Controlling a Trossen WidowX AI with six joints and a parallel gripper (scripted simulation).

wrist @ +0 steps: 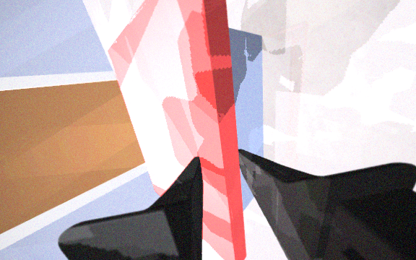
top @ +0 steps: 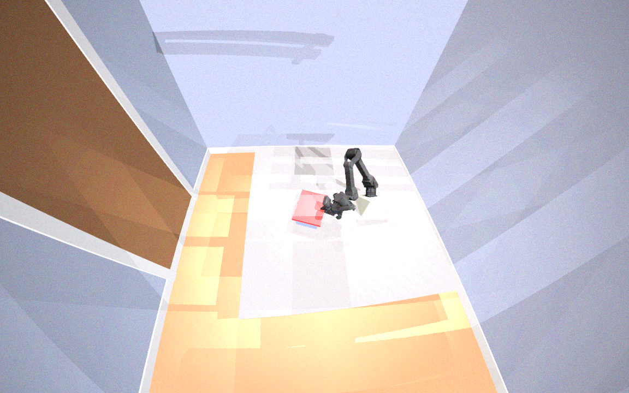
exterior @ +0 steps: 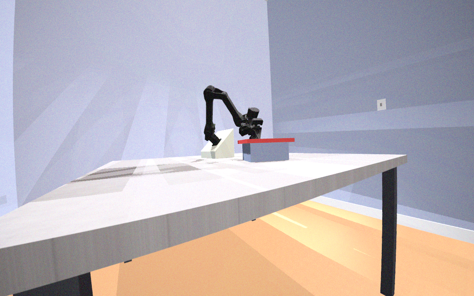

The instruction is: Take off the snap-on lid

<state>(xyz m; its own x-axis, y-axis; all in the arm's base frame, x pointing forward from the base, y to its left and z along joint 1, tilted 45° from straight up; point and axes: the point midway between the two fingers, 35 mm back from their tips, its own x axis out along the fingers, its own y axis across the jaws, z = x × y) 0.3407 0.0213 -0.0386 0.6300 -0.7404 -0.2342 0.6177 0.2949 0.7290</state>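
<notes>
The red lid lies 70 mm ahead of my gripper tip, 30 mm to the right of it and 10 mm above it. The rest, counted from my gripper tip: blue-grey storage box: 70 mm ahead, 40 mm below, 30 mm to the right.
</notes>
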